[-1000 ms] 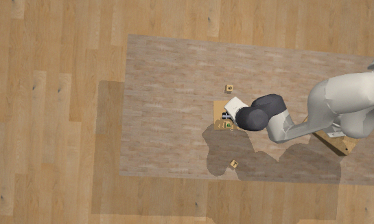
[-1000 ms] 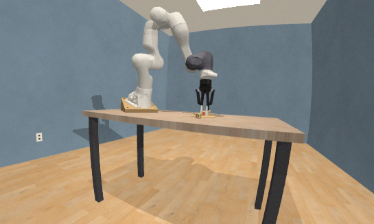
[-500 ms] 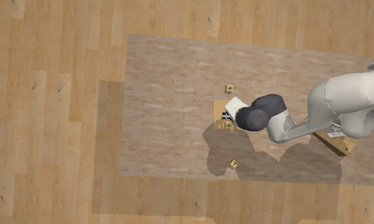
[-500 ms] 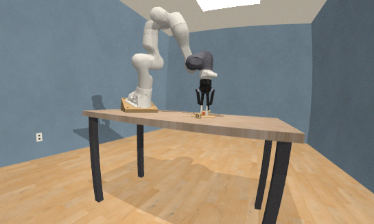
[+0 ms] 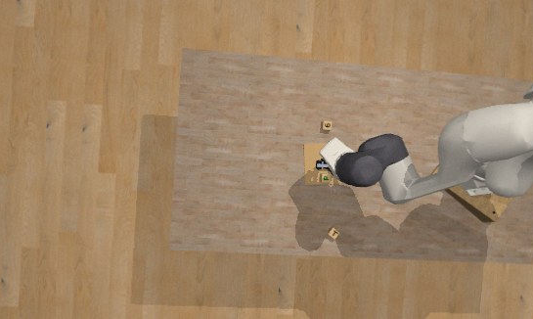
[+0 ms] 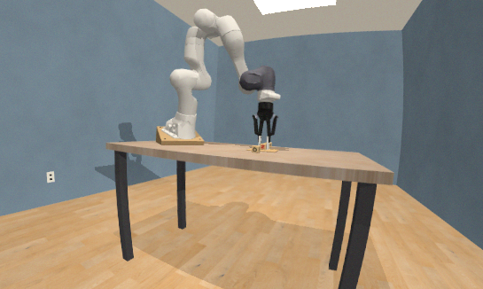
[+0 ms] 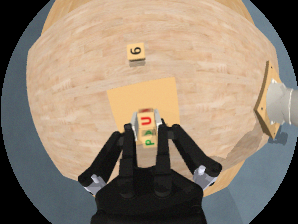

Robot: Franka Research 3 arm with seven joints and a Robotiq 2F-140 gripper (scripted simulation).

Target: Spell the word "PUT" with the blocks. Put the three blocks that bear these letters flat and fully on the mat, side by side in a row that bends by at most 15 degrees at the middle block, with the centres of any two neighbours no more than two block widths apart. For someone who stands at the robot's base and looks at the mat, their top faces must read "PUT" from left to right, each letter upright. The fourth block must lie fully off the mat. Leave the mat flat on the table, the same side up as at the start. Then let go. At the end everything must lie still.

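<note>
My hand is 2 cm above the red U block. Round my hand: green P block: 5 cm to the left, 2 cm below; then block marked 6: 13 cm to the right, 2 cm below; then tan mat: 4 cm below.
</note>
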